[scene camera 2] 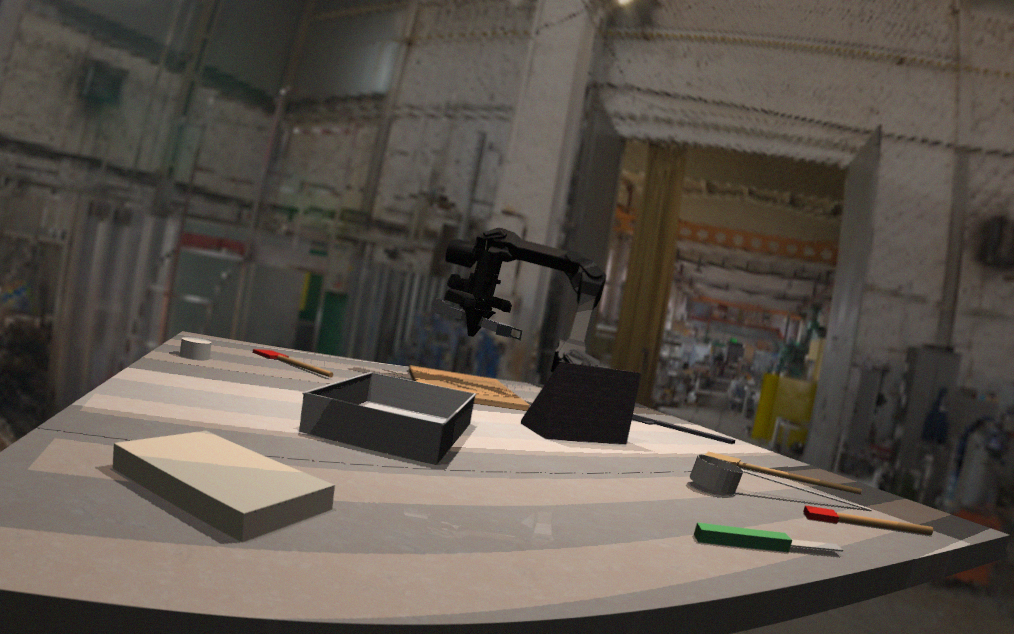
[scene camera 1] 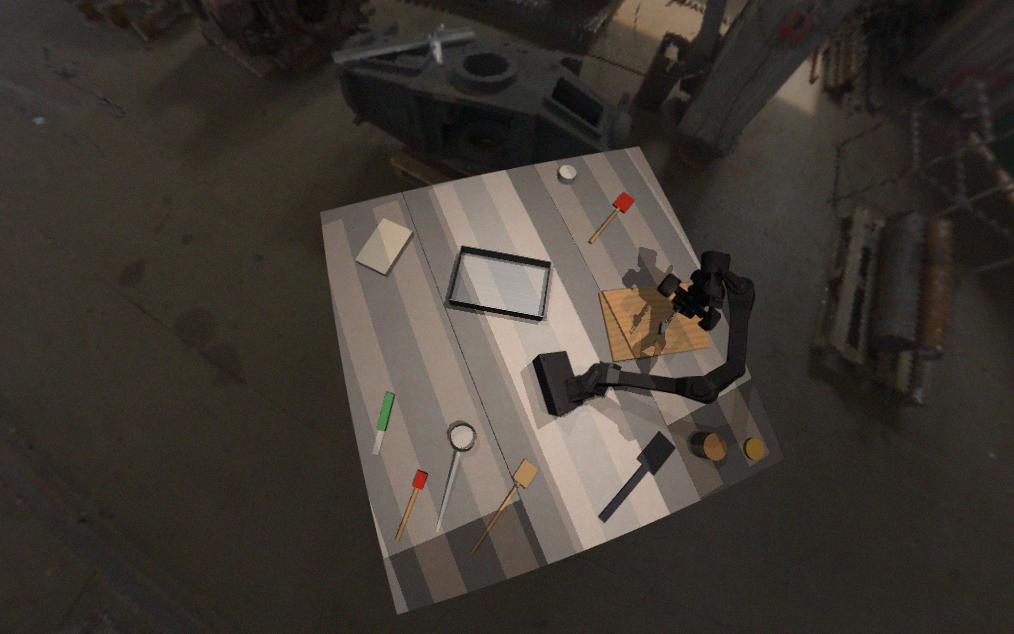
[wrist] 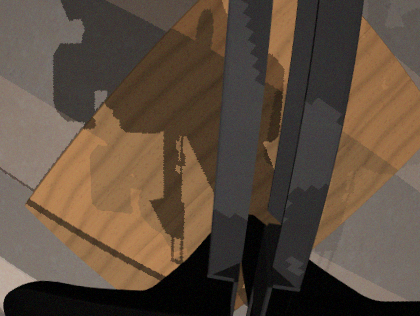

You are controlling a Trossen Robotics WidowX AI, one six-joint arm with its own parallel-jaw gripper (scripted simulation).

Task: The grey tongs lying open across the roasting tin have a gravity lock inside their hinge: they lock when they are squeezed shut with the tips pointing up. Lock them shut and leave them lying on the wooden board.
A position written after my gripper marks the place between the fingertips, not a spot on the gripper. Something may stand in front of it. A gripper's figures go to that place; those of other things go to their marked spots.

Labels:
My gripper (scene camera 1: 674,309): 1.07 m from the lens. A pale block (scene camera 1: 384,247): 1.15 m from the lens. A strainer (scene camera 1: 462,438) is 0.99 m from the lens. The marked spots on the strainer and the pale block are 0.67 m apart.

